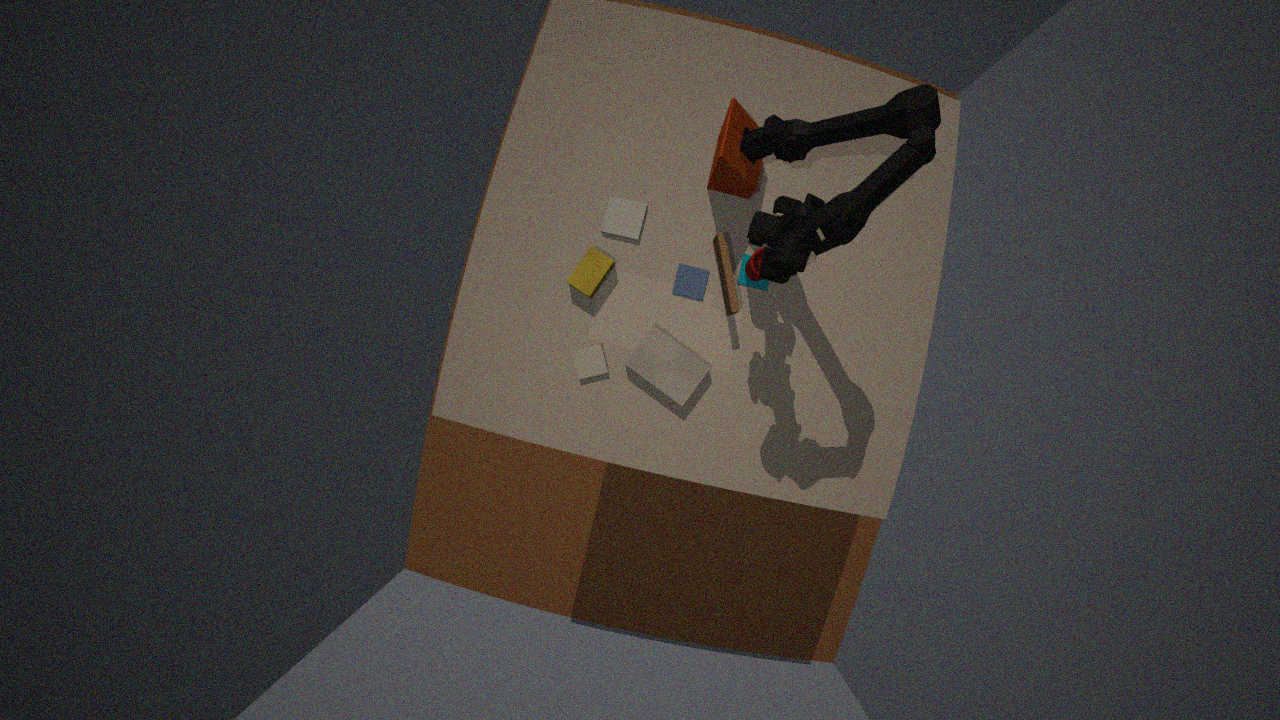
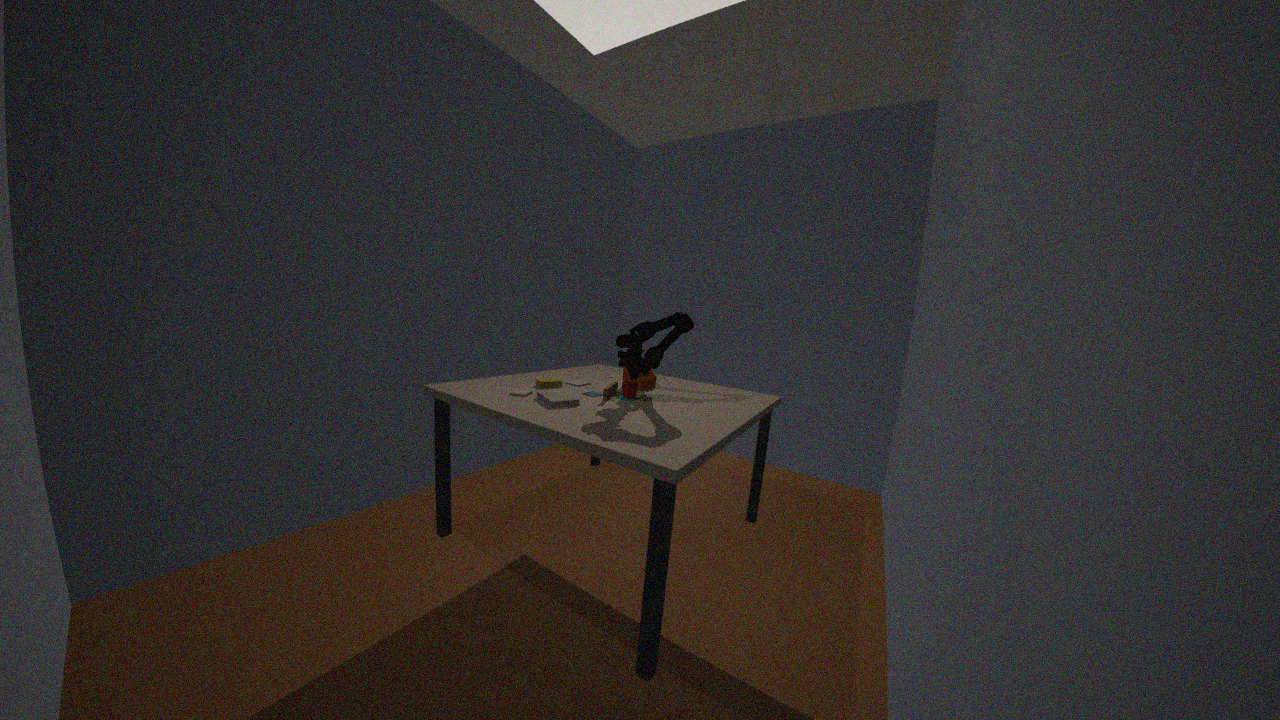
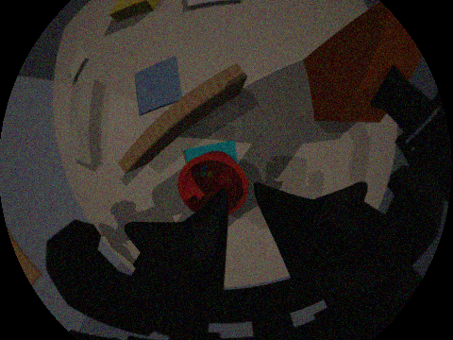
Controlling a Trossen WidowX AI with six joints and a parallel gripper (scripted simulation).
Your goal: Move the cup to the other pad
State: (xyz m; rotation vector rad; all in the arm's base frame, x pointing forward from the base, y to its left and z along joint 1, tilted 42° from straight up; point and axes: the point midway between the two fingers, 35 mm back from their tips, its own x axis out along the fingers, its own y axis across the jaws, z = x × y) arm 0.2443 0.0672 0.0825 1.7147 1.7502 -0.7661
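Now: gripper tip 40 mm above the red cup and 30 mm short of it. Round my gripper tip: teal pad (90 mm below, 30 mm ahead); wooden bar (80 mm to the right, 70 mm ahead, 60 mm below); large white block (330 mm ahead, 170 mm to the right, 70 mm below).
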